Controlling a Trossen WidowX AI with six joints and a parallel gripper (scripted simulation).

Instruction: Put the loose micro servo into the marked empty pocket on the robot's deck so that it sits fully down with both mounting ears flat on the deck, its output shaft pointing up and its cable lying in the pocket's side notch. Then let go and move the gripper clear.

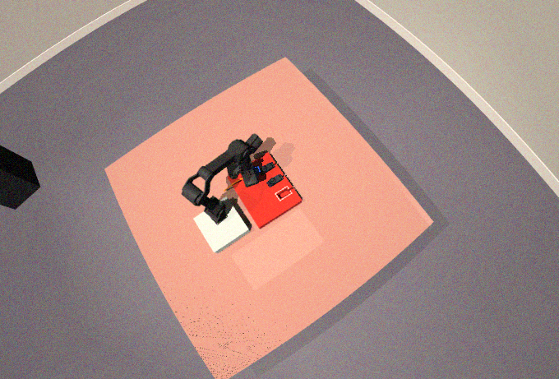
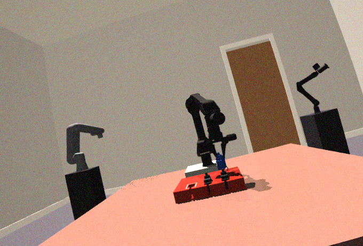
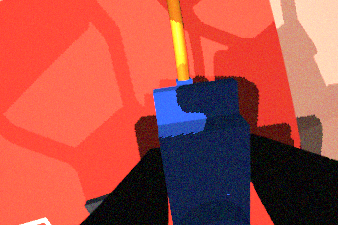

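My gripper tip is now 10 cm above the red deck, 8 cm to the left of it and 3 cm past it.
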